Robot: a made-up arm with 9 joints. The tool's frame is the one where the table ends. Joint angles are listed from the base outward.
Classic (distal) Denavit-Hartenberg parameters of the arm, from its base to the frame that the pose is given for. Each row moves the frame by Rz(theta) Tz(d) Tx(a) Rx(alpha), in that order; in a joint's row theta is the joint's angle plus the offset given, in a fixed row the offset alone. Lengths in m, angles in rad.
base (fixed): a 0; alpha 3.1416; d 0; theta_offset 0
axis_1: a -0.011; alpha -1.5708; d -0.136; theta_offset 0
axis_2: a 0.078; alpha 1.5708; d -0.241; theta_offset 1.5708
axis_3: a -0.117; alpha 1.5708; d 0.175; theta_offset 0
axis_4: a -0.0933; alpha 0; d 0; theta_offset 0.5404
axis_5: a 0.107; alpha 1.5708; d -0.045; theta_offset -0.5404
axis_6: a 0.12; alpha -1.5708; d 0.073; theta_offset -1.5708
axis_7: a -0.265; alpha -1.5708; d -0.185; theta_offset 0
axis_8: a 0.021; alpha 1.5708; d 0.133; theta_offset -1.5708
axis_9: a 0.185; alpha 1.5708; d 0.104; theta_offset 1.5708
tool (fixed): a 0; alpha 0; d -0.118; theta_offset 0
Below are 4 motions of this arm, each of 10 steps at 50 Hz.
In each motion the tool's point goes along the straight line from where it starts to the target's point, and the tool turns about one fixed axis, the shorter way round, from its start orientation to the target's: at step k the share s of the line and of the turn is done. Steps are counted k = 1, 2, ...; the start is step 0. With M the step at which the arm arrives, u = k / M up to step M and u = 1 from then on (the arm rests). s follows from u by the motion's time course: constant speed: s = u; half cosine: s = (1 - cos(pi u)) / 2; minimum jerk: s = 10 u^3 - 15 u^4 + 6 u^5.
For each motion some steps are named. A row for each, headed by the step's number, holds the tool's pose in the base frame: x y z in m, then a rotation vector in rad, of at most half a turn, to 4 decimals.
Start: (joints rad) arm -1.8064 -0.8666 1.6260 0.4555 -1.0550 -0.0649 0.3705 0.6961 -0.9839
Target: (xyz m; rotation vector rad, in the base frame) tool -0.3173 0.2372 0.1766 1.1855 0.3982 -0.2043
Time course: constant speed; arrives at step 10
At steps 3, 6, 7, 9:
3: -0.3133 0.2459 0.1948 1.3097 0.4151 -0.2359
6: -0.3150 0.2422 0.1870 1.2565 0.4079 -0.2223
7: -0.3156 0.2409 0.1844 1.2387 0.4055 -0.2178
9: -0.3167 0.2384 0.1792 1.2032 0.4007 -0.2088

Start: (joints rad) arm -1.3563 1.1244 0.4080 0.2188 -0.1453 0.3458 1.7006 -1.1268 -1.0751
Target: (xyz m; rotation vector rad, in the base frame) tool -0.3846 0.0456 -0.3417 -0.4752 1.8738 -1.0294
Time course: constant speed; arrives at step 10
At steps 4, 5, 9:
4: -0.3776 0.0496 -0.3397 -0.4604 1.8402 -1.0417
5: -0.3787 0.0489 -0.3401 -0.4629 1.8458 -1.0397
9: -0.3834 0.0463 -0.3414 -0.4727 1.8682 -1.0315

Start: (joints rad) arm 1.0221 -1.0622 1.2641 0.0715 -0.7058 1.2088 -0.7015 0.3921 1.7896
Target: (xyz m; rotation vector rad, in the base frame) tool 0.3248 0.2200 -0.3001 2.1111 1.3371 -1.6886
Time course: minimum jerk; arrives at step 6
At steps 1, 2, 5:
1: 0.3360 0.2168 -0.2897 2.1571 1.3332 -1.6927
2: 0.3340 0.2174 -0.2916 2.1488 1.3340 -1.6920
5: 0.3252 0.2199 -0.2997 2.1128 1.3370 -1.6888

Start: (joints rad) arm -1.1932 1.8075 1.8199 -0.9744 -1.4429 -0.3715 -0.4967 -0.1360 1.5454
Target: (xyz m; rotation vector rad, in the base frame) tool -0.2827 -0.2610 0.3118 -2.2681 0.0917 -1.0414
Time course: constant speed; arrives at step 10
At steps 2, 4, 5, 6, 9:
2: -0.3040 -0.2812 0.3014 -2.1873 0.2461 -1.1079
4: -0.2987 -0.2761 0.3040 -2.2083 0.2078 -1.0918
5: -0.2960 -0.2736 0.3053 -2.2186 0.1885 -1.0836
6: -0.2933 -0.2711 0.3066 -2.2287 0.1693 -1.0754
9: -0.2854 -0.2635 0.3105 -2.2585 0.1112 -1.0500

